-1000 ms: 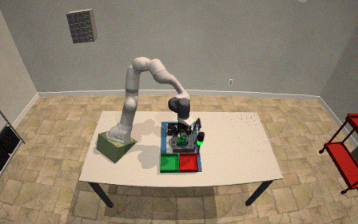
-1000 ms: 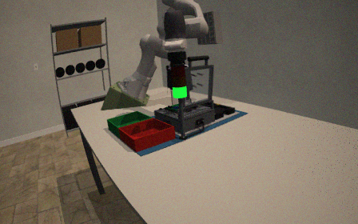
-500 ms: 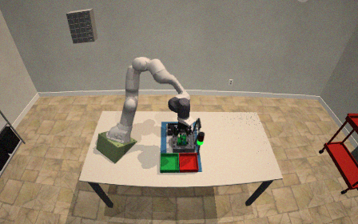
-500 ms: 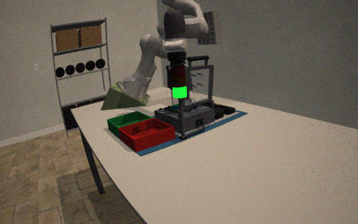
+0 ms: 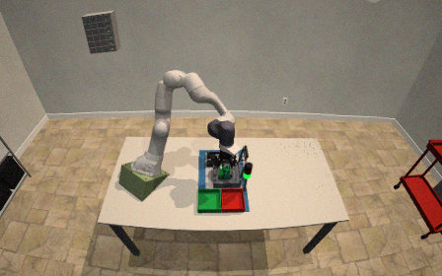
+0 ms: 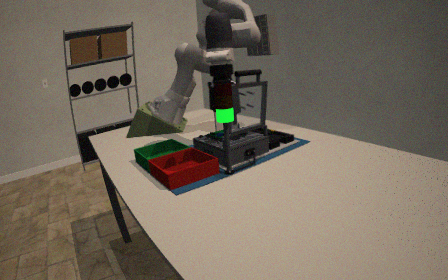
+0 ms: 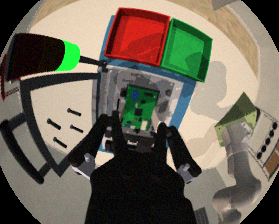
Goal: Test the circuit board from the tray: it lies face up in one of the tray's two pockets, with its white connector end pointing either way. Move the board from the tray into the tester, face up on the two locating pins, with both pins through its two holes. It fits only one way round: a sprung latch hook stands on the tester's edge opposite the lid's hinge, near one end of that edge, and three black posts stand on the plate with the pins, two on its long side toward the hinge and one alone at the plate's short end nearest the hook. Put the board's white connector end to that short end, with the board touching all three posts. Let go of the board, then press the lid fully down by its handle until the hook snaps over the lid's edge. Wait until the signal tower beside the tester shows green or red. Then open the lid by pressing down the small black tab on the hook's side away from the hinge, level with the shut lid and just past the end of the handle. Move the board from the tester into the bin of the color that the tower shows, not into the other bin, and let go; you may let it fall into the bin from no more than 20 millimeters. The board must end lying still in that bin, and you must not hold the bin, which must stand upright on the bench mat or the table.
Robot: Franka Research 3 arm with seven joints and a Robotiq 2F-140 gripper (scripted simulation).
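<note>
The green circuit board is 20 mm below my hand. Round my hand: plate: 30 mm below, 10 mm to the left, 10 mm ahead; then red bin: 200 mm to the right, 80 mm below, 40 mm ahead; then clear lid: 110 mm ahead, 90 mm above.
</note>
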